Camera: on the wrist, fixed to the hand. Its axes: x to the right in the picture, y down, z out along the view.
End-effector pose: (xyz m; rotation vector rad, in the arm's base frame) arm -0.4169 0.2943 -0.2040 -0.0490 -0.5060 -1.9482
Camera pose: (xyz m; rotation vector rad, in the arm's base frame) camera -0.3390 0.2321 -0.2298 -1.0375 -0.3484 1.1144
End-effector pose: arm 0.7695 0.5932 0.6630 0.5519 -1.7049 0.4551
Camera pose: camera 0.7682 0.6929 0.6885 1.5784 1.0796 -1.2388
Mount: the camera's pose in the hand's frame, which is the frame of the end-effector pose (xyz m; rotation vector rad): 0.0138 0.0814 -0.0615 -0.0010 -1.0158 2.9475
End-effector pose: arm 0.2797 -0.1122 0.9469 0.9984 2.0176 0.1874
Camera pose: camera 0.2766 -0.0344 1.0142 2.2185 -1.4201 0.7691
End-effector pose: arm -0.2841 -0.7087 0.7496 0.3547 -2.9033 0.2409
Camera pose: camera -0.3066 -0.6224 0.8010 2.2861 0.4031 -0.1497
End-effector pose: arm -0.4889 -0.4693 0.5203 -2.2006 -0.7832 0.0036
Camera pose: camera -0.4193 -0.5445 0.5108 0.8930 -2.0365 -1.9330
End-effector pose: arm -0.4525 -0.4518 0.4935 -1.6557 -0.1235 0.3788
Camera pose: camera -0.4315 -0.5160 0.4158 0.0172 -1.3539 -2.4547
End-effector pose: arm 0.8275 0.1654 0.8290 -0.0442 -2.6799 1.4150
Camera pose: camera 0.8185 0.2630 0.7974 1.5052 0.0330 -0.1375
